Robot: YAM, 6 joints.
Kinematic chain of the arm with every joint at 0, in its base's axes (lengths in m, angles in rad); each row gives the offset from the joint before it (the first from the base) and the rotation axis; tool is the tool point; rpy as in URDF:
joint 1: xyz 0 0 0.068 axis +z
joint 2: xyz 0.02 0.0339 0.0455 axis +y
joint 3: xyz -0.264 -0.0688 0 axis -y
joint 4: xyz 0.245 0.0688 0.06 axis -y
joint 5: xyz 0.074 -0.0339 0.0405 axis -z
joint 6: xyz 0.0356 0 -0.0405 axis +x
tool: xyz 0 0 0 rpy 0 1.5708 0
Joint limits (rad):
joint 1: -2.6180..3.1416
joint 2: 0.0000..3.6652
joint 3: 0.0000..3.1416
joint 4: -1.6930..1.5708
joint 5: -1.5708..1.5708
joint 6: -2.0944..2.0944
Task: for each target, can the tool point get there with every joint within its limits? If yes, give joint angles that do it. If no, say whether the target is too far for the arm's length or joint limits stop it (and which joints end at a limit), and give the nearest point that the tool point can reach.
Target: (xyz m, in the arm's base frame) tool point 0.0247 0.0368 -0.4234
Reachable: no: joint limits stop it (at a limit: joint 2) | nearest point 0.0477 0.0711 -0.3415 | short by 0.092 m
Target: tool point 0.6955 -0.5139 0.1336
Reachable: no: too far | nearest point 0.5193 -0.3837 0.1284 | short by 0.219 m
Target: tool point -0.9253 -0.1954 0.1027
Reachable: no: too far | nearest point -0.6405 -0.0188 0.1061 | short by 0.335 m
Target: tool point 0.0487 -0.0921 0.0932
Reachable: yes | joints -0.8874 1.7354 0.4323 -1.2144 0.6083 0.4991
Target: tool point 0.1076 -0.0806 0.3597
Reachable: yes | joints -0.7606 0.5641 0.7395 -0.1454 -0.4585 -1.0776
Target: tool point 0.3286 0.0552 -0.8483
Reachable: no: too far | nearest point 0.2814 0.0473 -0.3785 | short by 0.472 m
